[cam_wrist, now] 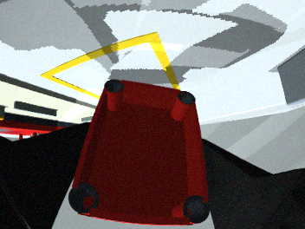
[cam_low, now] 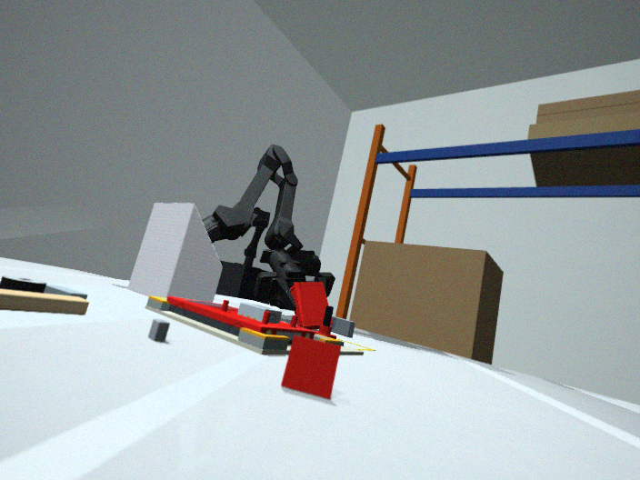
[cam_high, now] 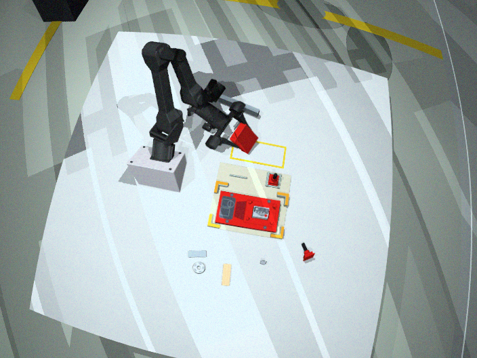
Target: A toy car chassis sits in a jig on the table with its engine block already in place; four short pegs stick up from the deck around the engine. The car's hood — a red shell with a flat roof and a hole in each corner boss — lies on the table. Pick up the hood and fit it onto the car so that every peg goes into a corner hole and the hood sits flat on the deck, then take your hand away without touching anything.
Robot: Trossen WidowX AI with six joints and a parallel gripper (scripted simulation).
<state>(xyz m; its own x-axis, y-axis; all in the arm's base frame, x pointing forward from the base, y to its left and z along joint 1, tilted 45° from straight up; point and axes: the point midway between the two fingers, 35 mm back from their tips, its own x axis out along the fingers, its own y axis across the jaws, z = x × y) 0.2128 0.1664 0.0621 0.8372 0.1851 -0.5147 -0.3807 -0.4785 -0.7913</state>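
Now: gripper tip 10 mm below the red hood. The rest, counted from my gripper tip: wooden block (460 mm to the right, 40 mm below, 20 mm ahead); grey engine block (240 mm to the right, 100 mm ahead, 20 mm below).
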